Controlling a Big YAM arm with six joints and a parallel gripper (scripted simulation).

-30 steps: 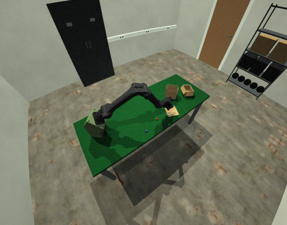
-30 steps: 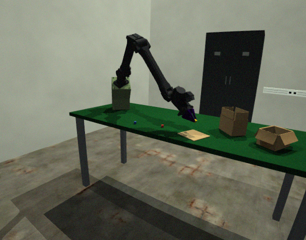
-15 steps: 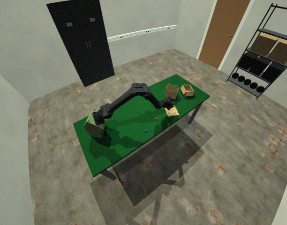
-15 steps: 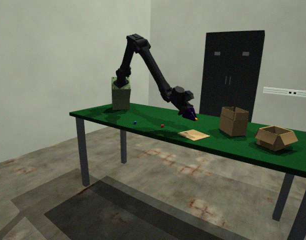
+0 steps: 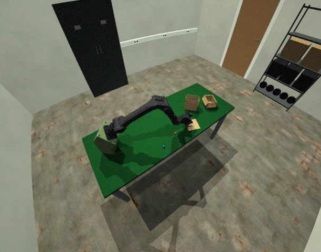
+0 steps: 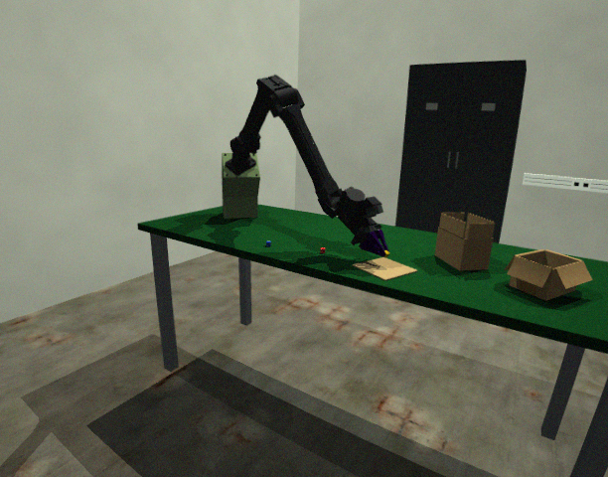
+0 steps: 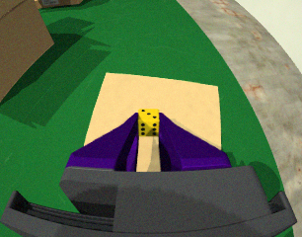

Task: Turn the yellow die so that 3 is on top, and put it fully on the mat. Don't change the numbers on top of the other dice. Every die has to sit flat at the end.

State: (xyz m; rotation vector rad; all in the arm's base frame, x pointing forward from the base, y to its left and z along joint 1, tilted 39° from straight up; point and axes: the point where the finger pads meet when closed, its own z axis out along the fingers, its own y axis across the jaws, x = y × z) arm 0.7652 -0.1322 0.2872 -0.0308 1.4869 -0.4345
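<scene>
My hand is 40 mm above the tan mat, 10 mm to the left of it and 10 mm short of it. Also, from my hand: yellow die: right at my hand; red die: 220 mm behind, 40 mm below, 20 mm to the left; blue die: 410 mm behind, 40 mm below, 30 mm to the right.
</scene>
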